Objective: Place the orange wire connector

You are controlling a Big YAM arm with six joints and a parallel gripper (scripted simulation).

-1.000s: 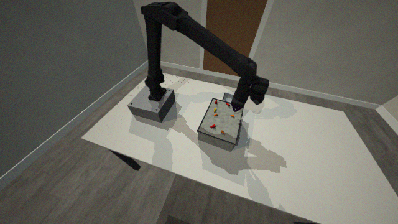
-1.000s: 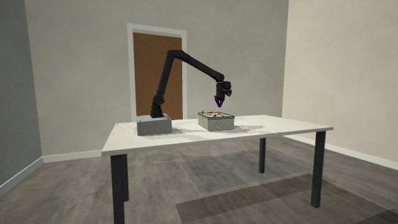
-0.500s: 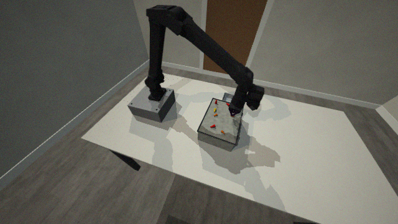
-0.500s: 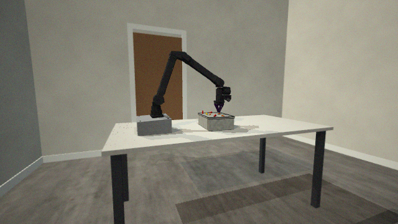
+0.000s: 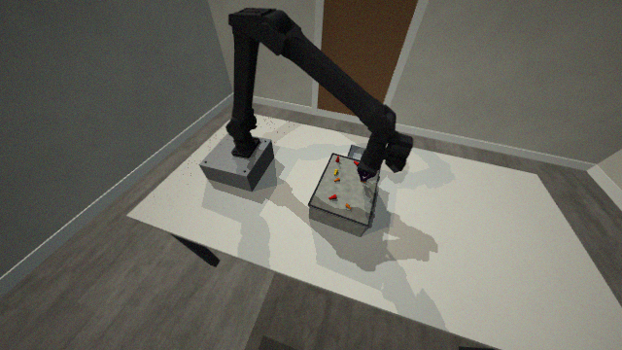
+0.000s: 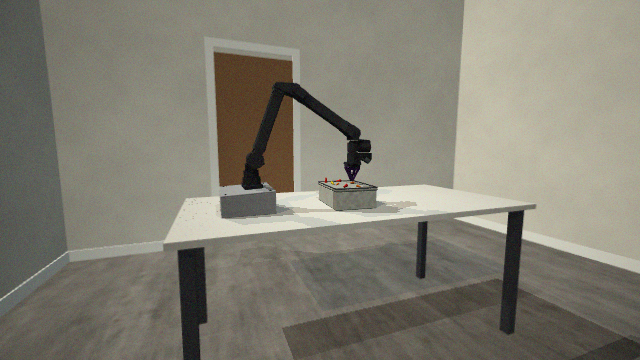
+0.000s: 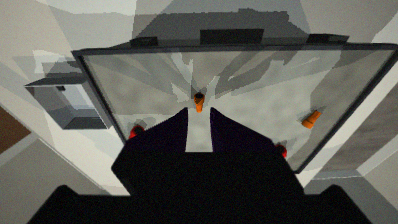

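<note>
The tool case lies 5 cm below my hand, 5 cm behind it and 3 cm to the right of it. The rest, counted from my hand: yellow wire connector: 11 cm behind, 2 cm below, 1 cm to the left.
</note>
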